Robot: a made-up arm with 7 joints.
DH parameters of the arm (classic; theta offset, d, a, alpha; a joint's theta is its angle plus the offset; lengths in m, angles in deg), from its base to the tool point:
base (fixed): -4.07 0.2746 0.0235 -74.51
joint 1: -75.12 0.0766 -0.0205 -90
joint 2: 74 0.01 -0.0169 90
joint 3: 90 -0.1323 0.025 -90
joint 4: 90 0.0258 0.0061 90
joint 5: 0 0.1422 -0.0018 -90
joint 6: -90 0.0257 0.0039 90
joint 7: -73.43 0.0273 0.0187 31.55
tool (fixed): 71.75 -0.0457 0 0
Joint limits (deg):
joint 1: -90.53..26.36
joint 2: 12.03..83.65
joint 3: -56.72..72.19
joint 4: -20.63..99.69
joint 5: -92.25..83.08
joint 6: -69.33..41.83
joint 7: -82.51..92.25
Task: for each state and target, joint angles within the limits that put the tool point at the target. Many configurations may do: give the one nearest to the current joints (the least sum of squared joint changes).
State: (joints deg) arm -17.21 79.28 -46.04 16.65 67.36 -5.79 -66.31
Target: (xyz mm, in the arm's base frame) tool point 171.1 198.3 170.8
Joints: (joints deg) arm -6.87 83.65 -42.60 -4.51 68.29 0.88 -82.51
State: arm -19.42 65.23 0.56 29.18 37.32 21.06 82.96
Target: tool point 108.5 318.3 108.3
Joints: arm 3.29 41.49 -1.83 53.60 29.64 17.40 73.28
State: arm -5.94 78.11 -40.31 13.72 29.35 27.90 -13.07
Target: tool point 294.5 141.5 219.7
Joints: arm -44.29 53.52 -39.98 14.46 29.54 20.75 -5.24
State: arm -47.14 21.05 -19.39 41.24 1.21 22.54 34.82
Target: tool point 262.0 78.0 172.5
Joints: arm -24.07 22.14 -29.69 -6.01 10.08 24.13 34.37
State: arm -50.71 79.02 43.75 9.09 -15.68 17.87 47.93
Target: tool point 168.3 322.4 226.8
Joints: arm -21.78 33.11 43.04 6.84 -16.50 27.70 49.74
